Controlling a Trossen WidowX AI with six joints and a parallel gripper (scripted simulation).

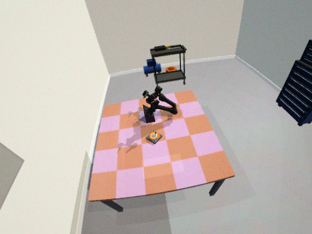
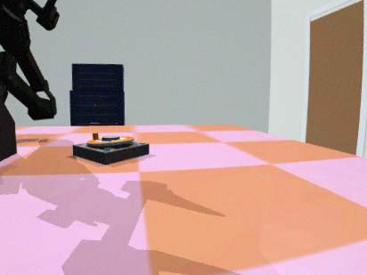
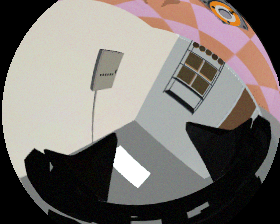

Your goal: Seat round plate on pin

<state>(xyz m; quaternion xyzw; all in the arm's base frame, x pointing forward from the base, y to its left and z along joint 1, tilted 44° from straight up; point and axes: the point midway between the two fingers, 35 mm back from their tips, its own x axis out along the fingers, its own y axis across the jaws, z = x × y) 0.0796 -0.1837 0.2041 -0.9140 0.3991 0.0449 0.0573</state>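
The square base is 140 mm ahead of my gripper tip, 20 mm to the right of it and 370 mm below it.
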